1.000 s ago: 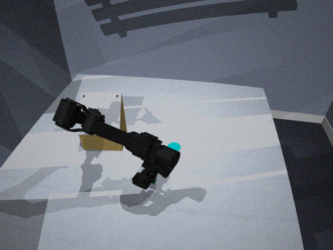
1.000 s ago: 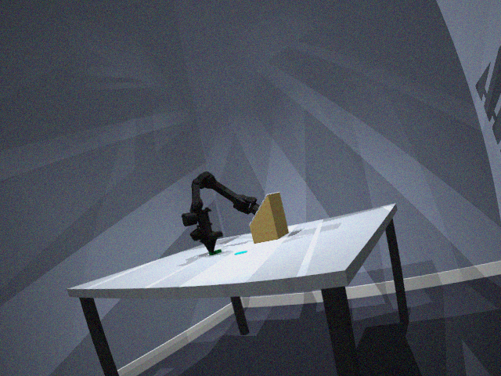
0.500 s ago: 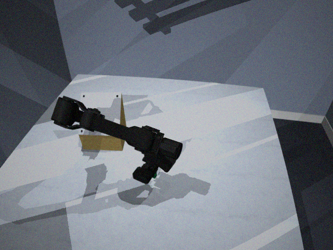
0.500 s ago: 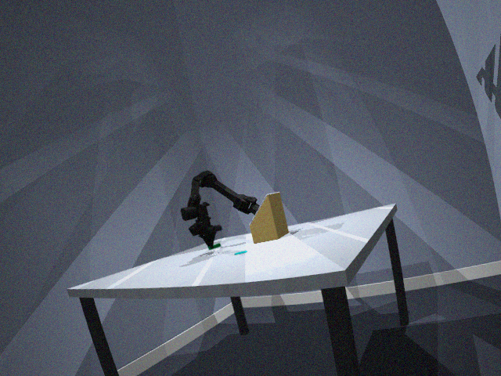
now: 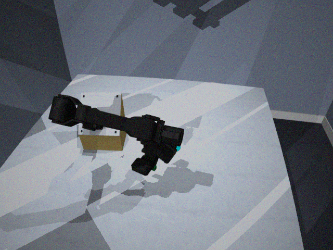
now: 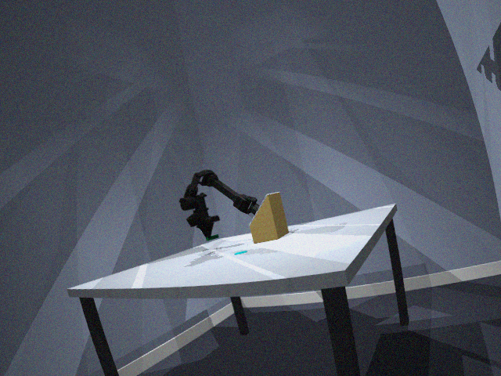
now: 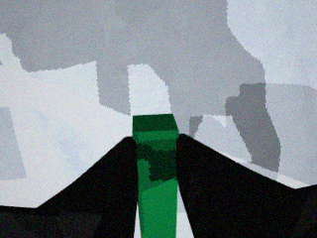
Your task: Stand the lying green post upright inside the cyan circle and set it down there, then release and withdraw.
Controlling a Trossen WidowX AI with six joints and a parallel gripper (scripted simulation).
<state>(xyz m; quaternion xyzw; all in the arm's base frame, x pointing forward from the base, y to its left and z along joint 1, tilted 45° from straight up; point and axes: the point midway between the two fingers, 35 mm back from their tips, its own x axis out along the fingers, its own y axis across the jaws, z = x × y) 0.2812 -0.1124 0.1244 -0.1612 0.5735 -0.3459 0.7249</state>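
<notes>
The cyan circle is 50 mm ahead of my gripper tip, 200 mm to the left of it and 80 mm below it. The rest, counted from my gripper tip: green post (20 mm behind, 10 mm to the left).
</notes>
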